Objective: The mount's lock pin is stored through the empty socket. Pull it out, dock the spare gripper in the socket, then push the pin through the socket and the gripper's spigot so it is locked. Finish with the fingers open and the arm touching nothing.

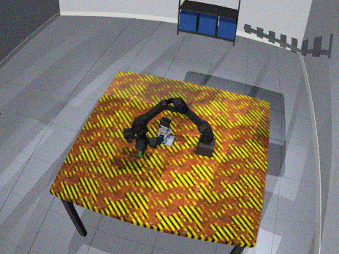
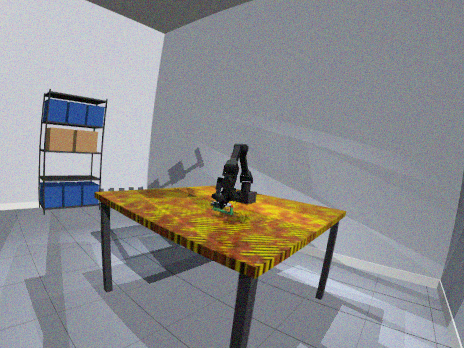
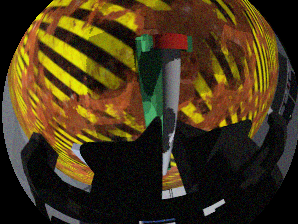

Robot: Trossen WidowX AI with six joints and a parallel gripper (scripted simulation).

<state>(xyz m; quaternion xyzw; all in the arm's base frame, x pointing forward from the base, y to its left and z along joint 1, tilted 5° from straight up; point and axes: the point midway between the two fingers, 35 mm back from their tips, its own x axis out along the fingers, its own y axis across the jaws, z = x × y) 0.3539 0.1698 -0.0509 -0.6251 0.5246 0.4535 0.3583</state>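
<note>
Right now my gripper tip is 1 cm to the right of the green cradle and 1 cm below it. The rest, counted from my gripper tip: spare gripper 12 cm to the right, 11 cm above, 9 cm behind; grey mount 12 cm to the right, 9 cm behind, 4 cm above.
</note>
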